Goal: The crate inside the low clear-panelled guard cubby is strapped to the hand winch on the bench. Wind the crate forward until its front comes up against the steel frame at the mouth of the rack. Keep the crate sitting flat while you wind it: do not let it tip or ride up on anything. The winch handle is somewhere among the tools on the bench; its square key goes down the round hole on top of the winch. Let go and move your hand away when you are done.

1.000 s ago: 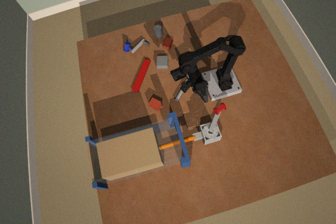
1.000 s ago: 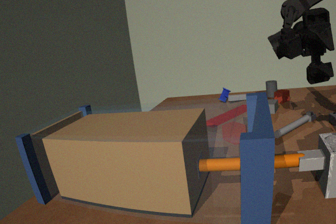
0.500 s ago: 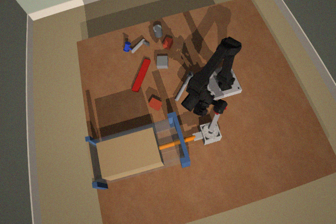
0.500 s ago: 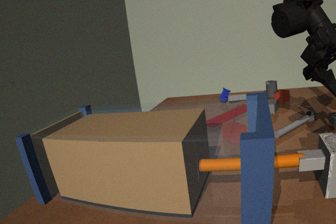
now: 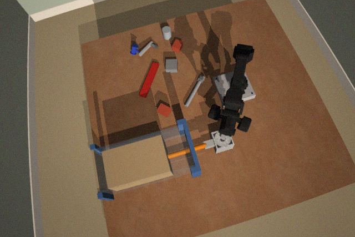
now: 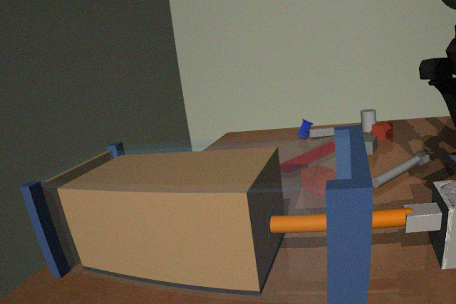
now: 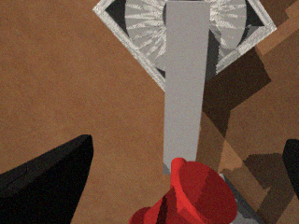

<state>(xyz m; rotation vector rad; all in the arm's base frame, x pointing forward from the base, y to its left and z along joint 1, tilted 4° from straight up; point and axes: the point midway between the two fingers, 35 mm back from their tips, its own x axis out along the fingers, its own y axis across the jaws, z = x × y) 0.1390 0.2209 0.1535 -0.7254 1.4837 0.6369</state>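
The winch handle is 10 mm behind my gripper tip, 10 mm to the right of it and 50 mm below it. Round my gripper tip: red knob (40 mm behind, 40 mm to the right, 20 mm below); then grey winch (20 mm ahead, 30 mm to the left, 130 mm below); then blue frame (190 mm ahead, 40 mm to the left, 60 mm below).
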